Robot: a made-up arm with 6 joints.
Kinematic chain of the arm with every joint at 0, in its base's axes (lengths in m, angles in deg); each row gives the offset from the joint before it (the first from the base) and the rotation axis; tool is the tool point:
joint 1: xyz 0 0 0.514 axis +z
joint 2: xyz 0 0 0 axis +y
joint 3: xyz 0 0 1.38 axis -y
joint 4: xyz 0 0 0 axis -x
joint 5: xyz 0.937 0 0 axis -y
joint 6: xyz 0 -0.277 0 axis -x
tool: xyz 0 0 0
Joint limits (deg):
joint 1: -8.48..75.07
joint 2: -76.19..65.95
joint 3: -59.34..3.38
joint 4: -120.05..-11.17
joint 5: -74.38..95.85
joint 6: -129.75..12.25
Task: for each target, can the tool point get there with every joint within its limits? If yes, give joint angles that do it. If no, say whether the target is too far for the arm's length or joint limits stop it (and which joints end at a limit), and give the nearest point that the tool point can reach.
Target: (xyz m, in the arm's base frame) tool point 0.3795 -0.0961 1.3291
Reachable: yes | joints 9.95 -20.32 -36.56 -54.67 25.74 -98.27
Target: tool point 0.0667 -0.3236 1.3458
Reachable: yes | joints 58.71 -59.14 -41.87 -35.66 -17.23 -71.71
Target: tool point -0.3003 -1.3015 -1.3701
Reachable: no: joint limits stop it (at a limit: joint 1, joint 2, joint 4) | nearest point 0.7540 -0.3872 0.2568 | short by 2.143 m
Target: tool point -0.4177 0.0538 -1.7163
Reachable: no: joint limits stop it (at a limit: joint 1, joint 2) | nearest point 0.0918 0.8526 0.2005 | short by 2.138 m
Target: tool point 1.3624 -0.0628 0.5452
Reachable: yes | joints 6.90 47.87 -12.66 -35.31 22.73 -91.90
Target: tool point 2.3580 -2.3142 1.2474
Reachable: no: too far | nearest point 1.5531 -0.5063 0.9559 | short by 2.000 m
